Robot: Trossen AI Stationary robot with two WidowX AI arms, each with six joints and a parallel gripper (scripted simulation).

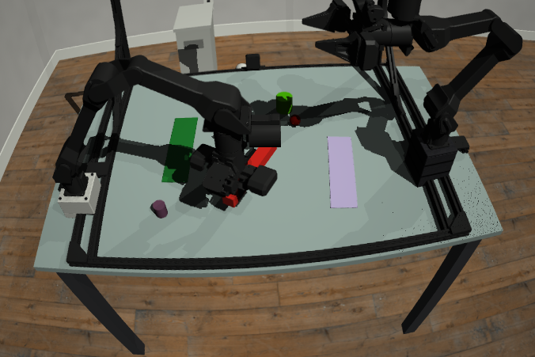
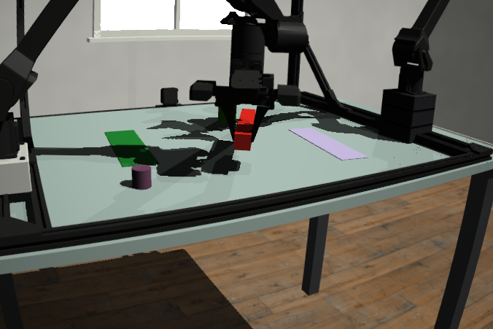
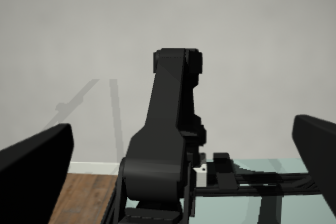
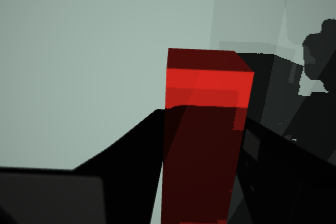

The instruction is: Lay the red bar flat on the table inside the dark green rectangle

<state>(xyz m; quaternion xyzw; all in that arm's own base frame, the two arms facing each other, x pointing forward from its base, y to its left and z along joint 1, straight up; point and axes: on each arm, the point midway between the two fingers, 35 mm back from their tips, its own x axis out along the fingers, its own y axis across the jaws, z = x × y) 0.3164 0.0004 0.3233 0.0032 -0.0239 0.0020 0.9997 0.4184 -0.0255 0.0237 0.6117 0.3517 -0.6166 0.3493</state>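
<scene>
The red bar lies 60 mm behind my right hand, 40 mm to the left of it and 30 mm below it. Also, from my right hand: purple cylinder 10 mm behind, 190 mm to the right, 80 mm below; dark green rectangle 230 mm behind, 140 mm to the right, 90 mm below; lavender rectangle 90 mm behind, 270 mm to the left, 90 mm below.
</scene>
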